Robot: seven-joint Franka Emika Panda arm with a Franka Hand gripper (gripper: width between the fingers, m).
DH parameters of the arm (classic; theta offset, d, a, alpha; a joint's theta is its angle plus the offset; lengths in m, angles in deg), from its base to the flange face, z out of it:
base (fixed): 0 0 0 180
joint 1: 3.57 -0.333 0 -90
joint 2: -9.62 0 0 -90
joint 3: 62.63 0.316 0.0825 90
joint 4: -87.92 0 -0.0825 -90
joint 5: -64.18 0.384 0 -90
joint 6: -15.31 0 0.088 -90
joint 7: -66.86 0.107 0 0
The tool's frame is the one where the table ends.
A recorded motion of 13 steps. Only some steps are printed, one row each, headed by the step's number.
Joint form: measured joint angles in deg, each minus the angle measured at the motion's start. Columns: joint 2, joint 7, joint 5, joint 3, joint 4, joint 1, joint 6.
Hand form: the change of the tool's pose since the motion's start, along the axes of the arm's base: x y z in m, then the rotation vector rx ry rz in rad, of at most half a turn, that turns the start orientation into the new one. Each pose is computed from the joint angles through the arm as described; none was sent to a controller.
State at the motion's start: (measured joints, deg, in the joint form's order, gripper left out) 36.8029 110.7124 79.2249 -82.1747 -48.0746 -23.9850 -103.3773
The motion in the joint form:
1: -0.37 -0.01 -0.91 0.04 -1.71 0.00 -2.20
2: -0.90 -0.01 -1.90 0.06 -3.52 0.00 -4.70
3: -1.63 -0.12 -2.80 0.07 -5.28 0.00 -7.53
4: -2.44 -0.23 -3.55 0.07 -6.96 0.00 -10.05
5: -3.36 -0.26 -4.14 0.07 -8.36 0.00 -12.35
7: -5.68 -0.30 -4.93 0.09 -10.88 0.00 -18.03
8: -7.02 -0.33 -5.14 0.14 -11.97 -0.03 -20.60
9: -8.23 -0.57 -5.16 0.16 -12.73 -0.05 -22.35
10: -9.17 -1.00 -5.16 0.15 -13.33 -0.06 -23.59
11: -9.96 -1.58 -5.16 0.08 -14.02 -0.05 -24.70
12: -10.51 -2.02 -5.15 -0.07 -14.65 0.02 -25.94
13: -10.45 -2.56 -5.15 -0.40 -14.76 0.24 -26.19
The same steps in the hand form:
1: -0.0001 0.0003 -0.0138 -0.0205 -0.0018 -0.0036
2: -0.0002 0.0005 -0.0290 -0.0433 -0.0044 -0.0074
3: 0.0002 0.0006 -0.0444 -0.0661 -0.0109 -0.0110
4: -0.0001 0.0009 -0.0600 -0.0865 -0.0123 -0.0129
5: -0.0001 0.0012 -0.0742 -0.1044 -0.0126 -0.0158
7: 0.0016 0.0011 -0.1013 -0.1381 -0.0274 -0.0294
8: 0.0021 0.0016 -0.1150 -0.1534 -0.0304 -0.0345
9: 0.0022 0.0019 -0.1265 -0.1647 -0.0281 -0.0351
10: 0.0018 0.0018 -0.1357 -0.1738 -0.0254 -0.0314
11: 0.0005 0.0012 -0.1447 -0.1820 -0.0219 -0.0256
12: -0.0006 -0.0006 -0.1513 -0.1881 -0.0243 -0.0259
13: -0.0007 -0.0047 -0.1515 -0.1882 -0.0288 -0.0273

